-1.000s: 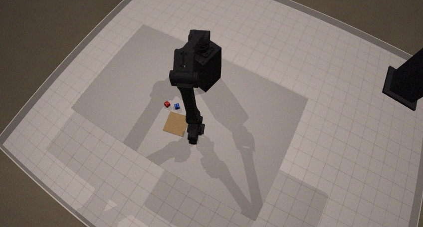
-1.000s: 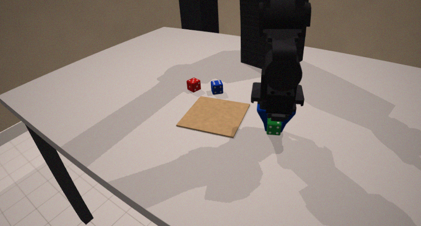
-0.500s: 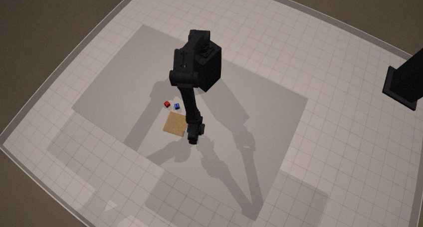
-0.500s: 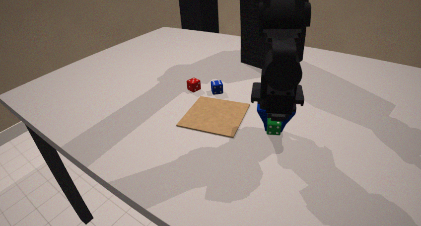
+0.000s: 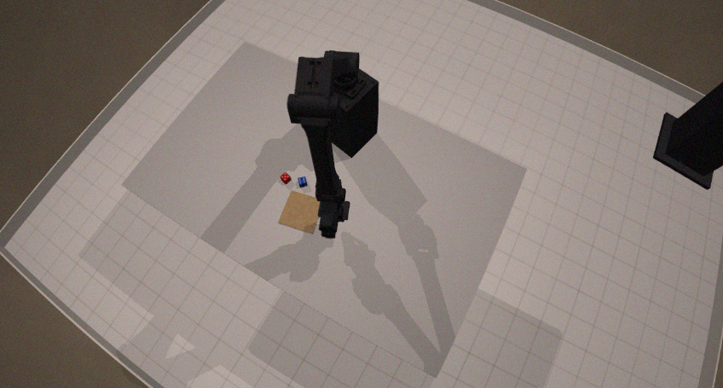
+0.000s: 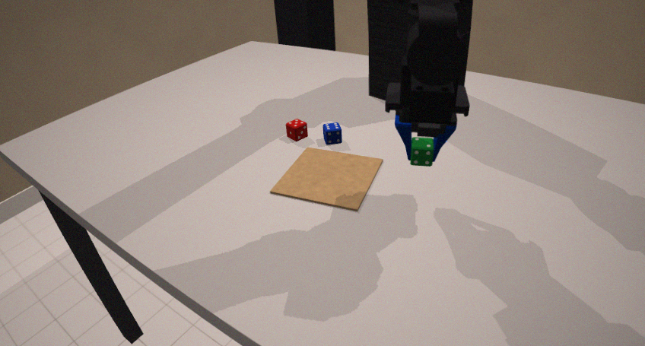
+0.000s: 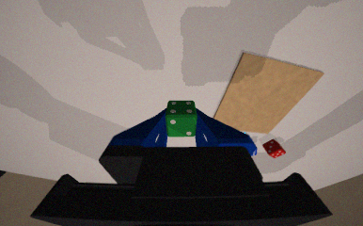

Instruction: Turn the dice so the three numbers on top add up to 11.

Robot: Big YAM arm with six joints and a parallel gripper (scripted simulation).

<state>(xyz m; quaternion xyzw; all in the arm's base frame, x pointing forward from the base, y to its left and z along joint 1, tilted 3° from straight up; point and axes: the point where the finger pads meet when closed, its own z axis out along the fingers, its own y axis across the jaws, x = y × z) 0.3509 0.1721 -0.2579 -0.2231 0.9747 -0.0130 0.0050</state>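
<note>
The tan mat lies 4 cm ahead of my hand, 14 cm to the right of it and 7 cm below it. Also, from my hand: green die: right at my hand; then red die: 4 cm behind, 27 cm to the right, 5 cm below; then blue die: 6 cm behind, 20 cm to the right, 5 cm below.
</note>
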